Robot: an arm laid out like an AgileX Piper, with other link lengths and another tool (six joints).
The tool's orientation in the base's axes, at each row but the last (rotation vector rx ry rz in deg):
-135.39, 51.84, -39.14
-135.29, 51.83, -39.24
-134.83, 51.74, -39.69
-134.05, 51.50, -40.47
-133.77, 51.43, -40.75
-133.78, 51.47, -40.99
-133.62, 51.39, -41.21
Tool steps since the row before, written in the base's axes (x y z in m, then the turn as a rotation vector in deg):
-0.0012, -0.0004, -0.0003, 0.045, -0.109, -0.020
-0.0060, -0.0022, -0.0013, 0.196, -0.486, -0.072
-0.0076, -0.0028, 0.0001, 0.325, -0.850, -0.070
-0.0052, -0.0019, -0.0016, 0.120, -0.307, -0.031
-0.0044, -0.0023, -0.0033, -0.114, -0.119, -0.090
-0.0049, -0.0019, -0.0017, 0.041, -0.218, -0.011
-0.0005, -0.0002, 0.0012, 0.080, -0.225, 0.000
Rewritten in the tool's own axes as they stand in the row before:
-0.0006, 0.0010, -0.0006, 0.101, 0.062, 0.012
-0.0027, 0.0049, -0.0033, 0.454, 0.269, 0.037
-0.0029, 0.0051, -0.0056, 0.797, 0.444, 0.012
-0.0024, 0.0045, -0.0027, 0.288, 0.163, 0.010
-0.0021, 0.0055, -0.0011, -0.013, 0.183, -0.042
-0.0022, 0.0044, -0.0024, 0.179, 0.128, -0.028
0.0002, -0.0004, -0.0012, 0.212, 0.109, -0.013

